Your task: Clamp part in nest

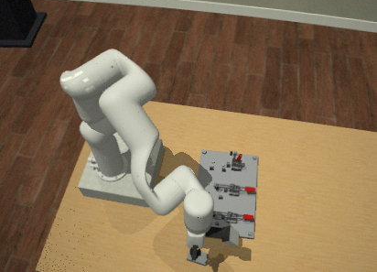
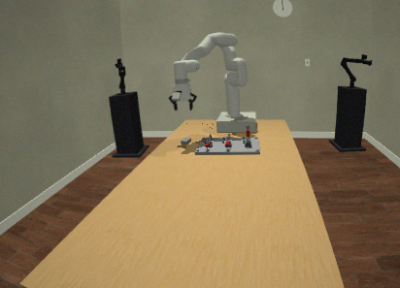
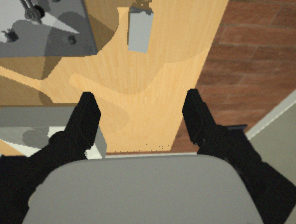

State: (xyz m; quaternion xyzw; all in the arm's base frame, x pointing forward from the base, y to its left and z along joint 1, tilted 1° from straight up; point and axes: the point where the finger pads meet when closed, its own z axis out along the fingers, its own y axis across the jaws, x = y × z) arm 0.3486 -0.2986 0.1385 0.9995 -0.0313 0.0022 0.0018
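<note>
My hand is 200 mm above the grey block part. From my hand the other things lie so: grey fixture plate (90 mm ahead, 260 mm to the left, 210 mm below).
</note>
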